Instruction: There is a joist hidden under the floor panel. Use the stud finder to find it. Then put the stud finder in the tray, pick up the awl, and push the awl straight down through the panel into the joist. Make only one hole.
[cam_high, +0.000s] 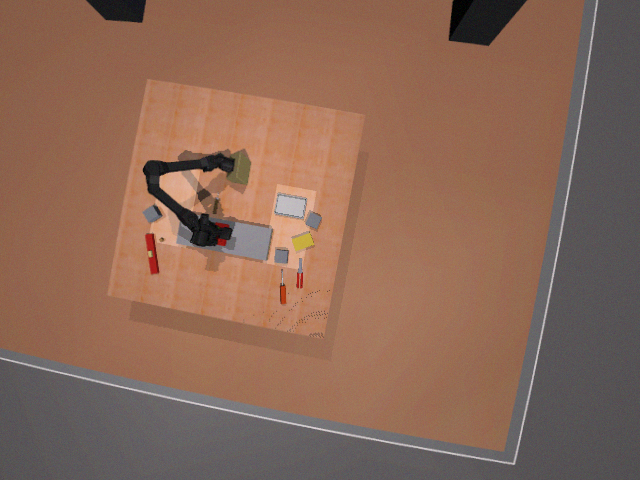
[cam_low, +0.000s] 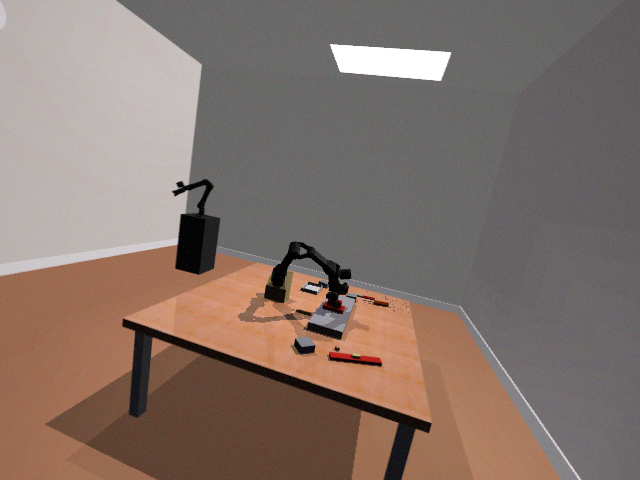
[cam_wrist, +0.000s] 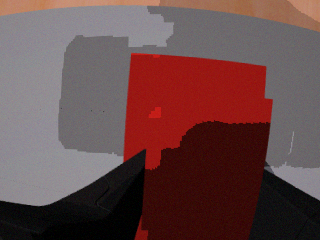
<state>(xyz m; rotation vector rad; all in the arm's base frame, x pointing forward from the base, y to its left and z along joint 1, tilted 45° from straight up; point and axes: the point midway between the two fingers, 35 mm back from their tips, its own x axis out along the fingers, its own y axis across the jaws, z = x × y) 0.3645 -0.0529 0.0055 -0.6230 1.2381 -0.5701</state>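
The white tray is 21 cm behind my gripper tip, 36 cm to the left of it and 5 cm below it. From my gripper tip the other things lie so: red stud finder (2 cm behind, 2 cm above); then red level (15 cm ahead, 41 cm to the right, 5 cm below); then awl (20 cm behind, 7 cm to the right, 6 cm below).
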